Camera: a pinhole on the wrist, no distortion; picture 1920 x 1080 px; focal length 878.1 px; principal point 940.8 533.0 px. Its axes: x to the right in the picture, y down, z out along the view. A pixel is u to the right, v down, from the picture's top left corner.
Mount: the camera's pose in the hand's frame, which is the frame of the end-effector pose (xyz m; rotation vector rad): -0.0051 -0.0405 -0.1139 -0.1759 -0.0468 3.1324
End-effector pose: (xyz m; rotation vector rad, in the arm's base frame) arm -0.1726 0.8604 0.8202 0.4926 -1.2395 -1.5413
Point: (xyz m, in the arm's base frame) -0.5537 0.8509 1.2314
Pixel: 399.6 130.3
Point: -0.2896 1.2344 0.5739
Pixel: 1792.7 1045.5
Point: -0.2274 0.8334 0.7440
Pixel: 625.7 921.5
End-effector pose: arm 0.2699 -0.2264 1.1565 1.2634 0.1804 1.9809
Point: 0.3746 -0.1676 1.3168
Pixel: 354.2 421.9
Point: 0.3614 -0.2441 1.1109
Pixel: 1136.3 594.5
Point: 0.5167 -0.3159 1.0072
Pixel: 1490.9 809.4
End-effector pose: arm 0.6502 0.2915 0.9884 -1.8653 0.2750 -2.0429
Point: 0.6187 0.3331 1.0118
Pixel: 715.9 612.1
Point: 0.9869 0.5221 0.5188
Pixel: 1845.3 417.5
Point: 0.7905 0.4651 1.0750
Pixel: 814.8 923.1
